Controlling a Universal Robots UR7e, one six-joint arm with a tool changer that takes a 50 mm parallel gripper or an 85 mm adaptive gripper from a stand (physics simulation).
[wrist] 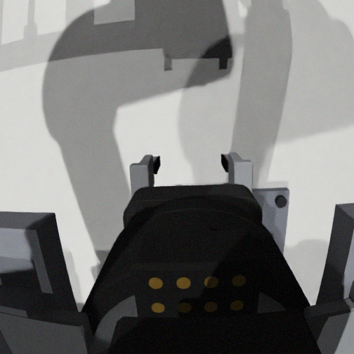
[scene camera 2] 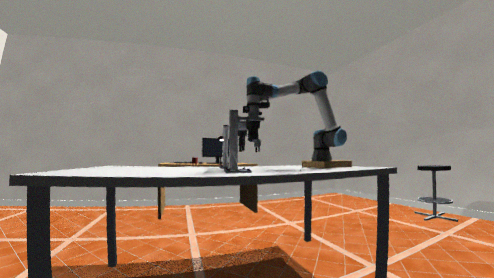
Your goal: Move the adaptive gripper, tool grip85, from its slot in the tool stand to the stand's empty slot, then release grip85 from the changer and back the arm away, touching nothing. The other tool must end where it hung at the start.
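Pixels of known places: hand, its tool point: (scene camera 2: 253, 114); arm's base, origin of its link: (scene camera 2: 321, 160).
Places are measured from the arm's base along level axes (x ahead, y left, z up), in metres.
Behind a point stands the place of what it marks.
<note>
My wrist is low over a black tool at the tool stand (scene camera 2: 233, 142) @(y 0.345, x 0.710, z 0.102 m) (wrist: 44, 222), whose grey side plates flank it in the wrist view. The fingers of this gripper (scene camera 2: 257, 148) (wrist: 191, 164) stand apart, with nothing between them. They are straight and grey with black inner pads. Whether it is the adaptive or the parallel tool I cannot tell for sure. The changer seam is hidden in the wrist view; in the scene view the wrist meets the tool's top at the stand's arms. The other tool (scene camera 2: 242, 141) @(y -0.006, x 0.608, z 0.139 m) hangs behind it. The empty slot cannot be made out.
The stand's foot plate (wrist: 270, 215) with a bolt shows beside the tool. The white table (scene camera 2: 125, 171) @(y 0.349, x 1.238, z -0.048 m) carries the stand and the arm's wooden base (scene camera 2: 327, 163) @(y 0.143, x 0.044, z -0.017 m). A monitor (scene camera 2: 211, 147) and a red cup (scene camera 2: 195, 160) are on a desk behind. A stool (scene camera 2: 434, 168) stands at the right.
</note>
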